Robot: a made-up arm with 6 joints.
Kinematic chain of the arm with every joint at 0, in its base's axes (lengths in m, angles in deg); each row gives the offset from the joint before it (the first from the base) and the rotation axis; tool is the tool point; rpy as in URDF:
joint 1: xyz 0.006 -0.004 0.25 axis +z
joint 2: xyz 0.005 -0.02 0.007 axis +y
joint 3: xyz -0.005 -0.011 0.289 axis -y
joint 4: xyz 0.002 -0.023 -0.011 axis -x
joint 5: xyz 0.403 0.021 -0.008 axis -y
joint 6: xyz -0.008 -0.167 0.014 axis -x
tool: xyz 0.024 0.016 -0.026 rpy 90 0 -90
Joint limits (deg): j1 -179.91..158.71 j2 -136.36..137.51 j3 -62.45..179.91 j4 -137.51..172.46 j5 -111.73..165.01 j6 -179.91..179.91
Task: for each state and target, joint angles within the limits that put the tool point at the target. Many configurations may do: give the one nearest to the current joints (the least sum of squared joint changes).
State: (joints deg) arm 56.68 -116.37 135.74 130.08 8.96 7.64
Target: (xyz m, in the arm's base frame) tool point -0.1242 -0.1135 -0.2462
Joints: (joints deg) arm 47.79 -105.34 165.07 132.99 7.34 8.85
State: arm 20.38 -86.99 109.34 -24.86 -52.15 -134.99
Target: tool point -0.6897 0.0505 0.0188
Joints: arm -19.75 -90.99 126.32 -21.94 -48.97 -130.55
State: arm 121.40 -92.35 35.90 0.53 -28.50 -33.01
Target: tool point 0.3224 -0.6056 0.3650
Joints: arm 103.02 -102.68 54.35 5.36 -27.32 -35.27
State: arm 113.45 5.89 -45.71 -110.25 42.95 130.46
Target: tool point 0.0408 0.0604 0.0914
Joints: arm 108.06 15.14 -53.21 -95.66 40.48 130.24
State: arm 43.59 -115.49 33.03 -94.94 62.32 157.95
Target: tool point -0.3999 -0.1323 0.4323
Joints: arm 14.61 -129.81 15.49 -107.38 67.11 159.48
